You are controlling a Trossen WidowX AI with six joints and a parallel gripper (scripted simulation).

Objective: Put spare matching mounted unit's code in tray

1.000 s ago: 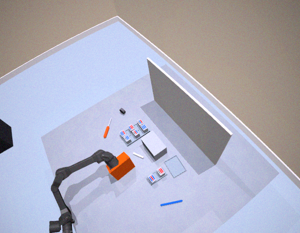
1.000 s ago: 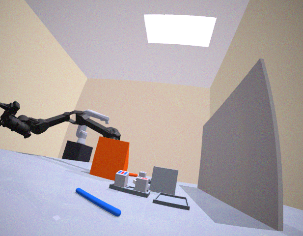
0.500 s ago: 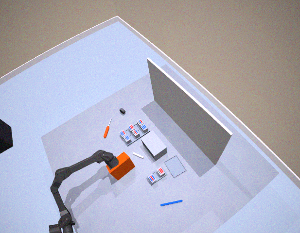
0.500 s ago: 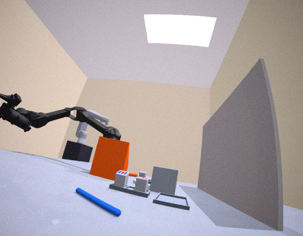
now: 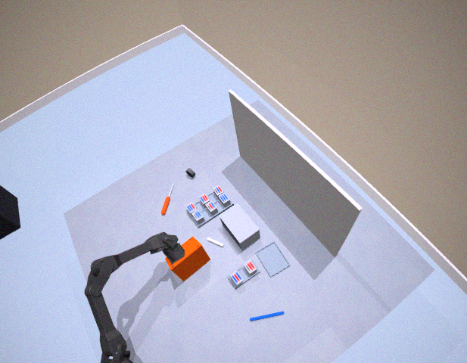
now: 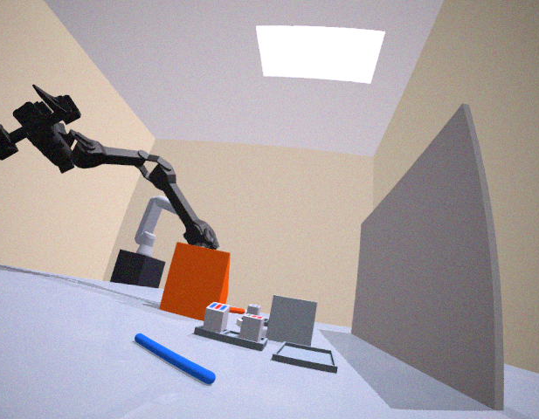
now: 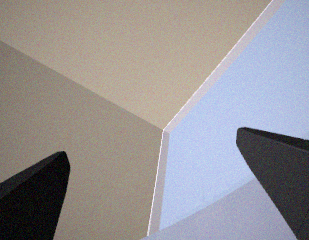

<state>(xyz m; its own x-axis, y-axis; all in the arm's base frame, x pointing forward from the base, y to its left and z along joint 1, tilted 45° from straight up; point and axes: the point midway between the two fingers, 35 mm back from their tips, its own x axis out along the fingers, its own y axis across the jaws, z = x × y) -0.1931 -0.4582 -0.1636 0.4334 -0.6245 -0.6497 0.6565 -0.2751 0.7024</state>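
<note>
The spare lies 380 mm ahead of my gripper tip, 310 mm to the left of it and 260 mm below it. The rest, counted from my gripper tip: blue rod (400 mm ahead, 300 mm below, 120 mm to the left); shallow tray (550 mm ahead, 310 mm to the left, 300 mm below); dark rack (410 mm ahead, 320 mm to the left, 300 mm below).
</note>
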